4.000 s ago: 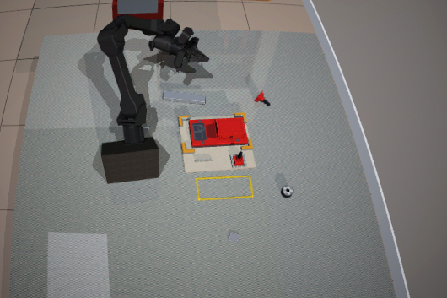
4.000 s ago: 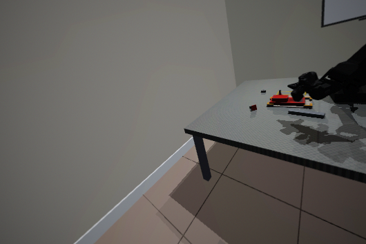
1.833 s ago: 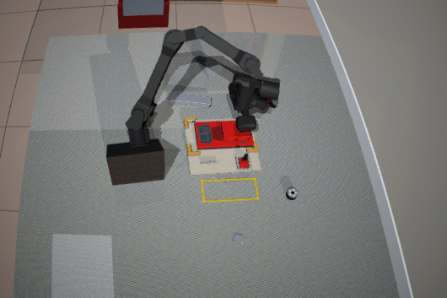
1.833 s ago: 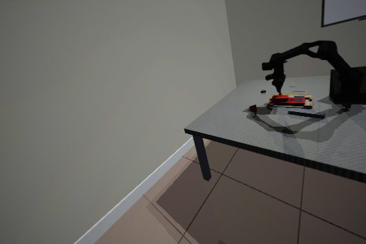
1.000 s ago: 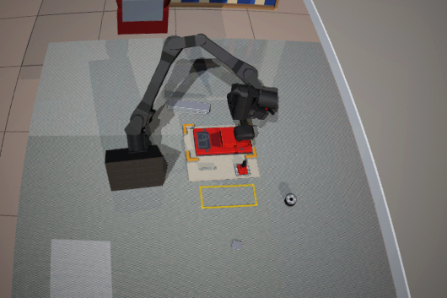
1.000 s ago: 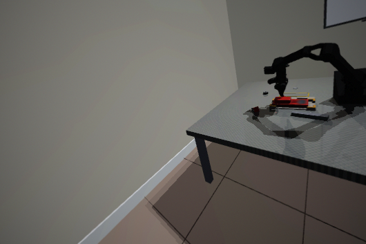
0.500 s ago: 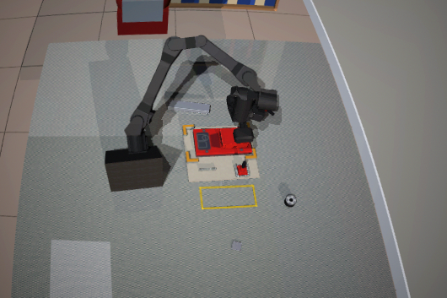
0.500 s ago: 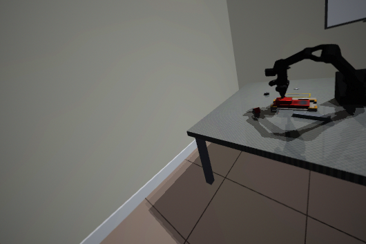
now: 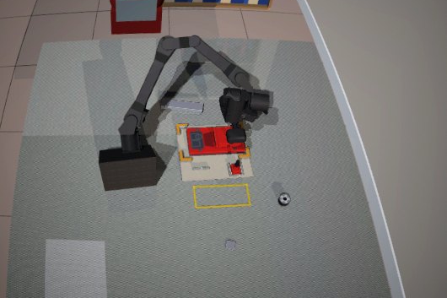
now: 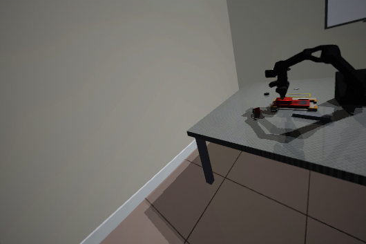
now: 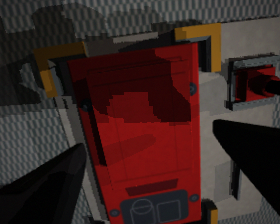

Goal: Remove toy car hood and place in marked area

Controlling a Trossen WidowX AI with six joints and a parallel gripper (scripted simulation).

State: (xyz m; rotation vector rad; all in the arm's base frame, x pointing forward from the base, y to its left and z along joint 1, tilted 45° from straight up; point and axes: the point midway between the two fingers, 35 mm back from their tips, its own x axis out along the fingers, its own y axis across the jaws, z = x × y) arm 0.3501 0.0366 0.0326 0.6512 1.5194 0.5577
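My gripper tip is 20 mm above the red hood. The rest, counted from my gripper tip: grey flat bar (180 mm to the left, 130 mm behind, 50 mm below); wheel (270 mm to the right, 140 mm ahead, 50 mm below).
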